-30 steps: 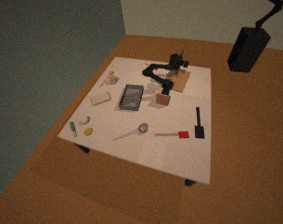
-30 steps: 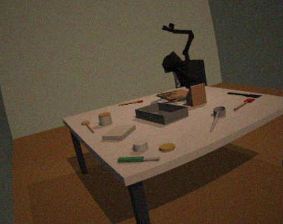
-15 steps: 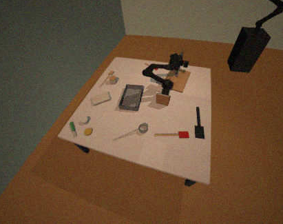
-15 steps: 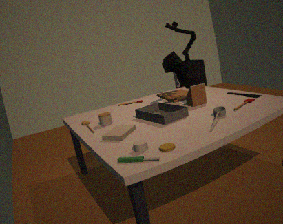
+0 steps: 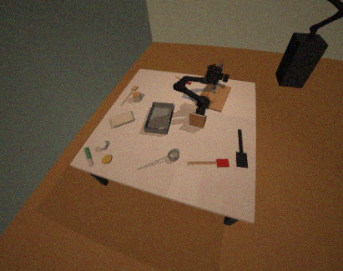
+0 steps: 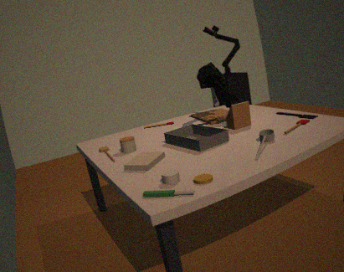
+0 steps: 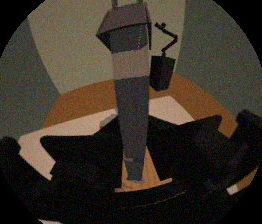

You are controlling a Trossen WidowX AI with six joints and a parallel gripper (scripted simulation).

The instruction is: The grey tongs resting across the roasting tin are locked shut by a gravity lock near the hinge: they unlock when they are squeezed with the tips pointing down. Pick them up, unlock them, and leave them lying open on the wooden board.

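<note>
The wooden board lies 200 mm below my gripper tip, 60 mm to the left of it and 20 mm ahead of it. From my gripper tip the other things lie so: red-tipped stick: 330 mm ahead, 200 mm below, 130 mm to the right; then black spatula: 610 mm to the left, 210 mm behind, 200 mm below; then grey roasting tin: 450 mm ahead, 420 mm to the left, 180 mm below.
</note>
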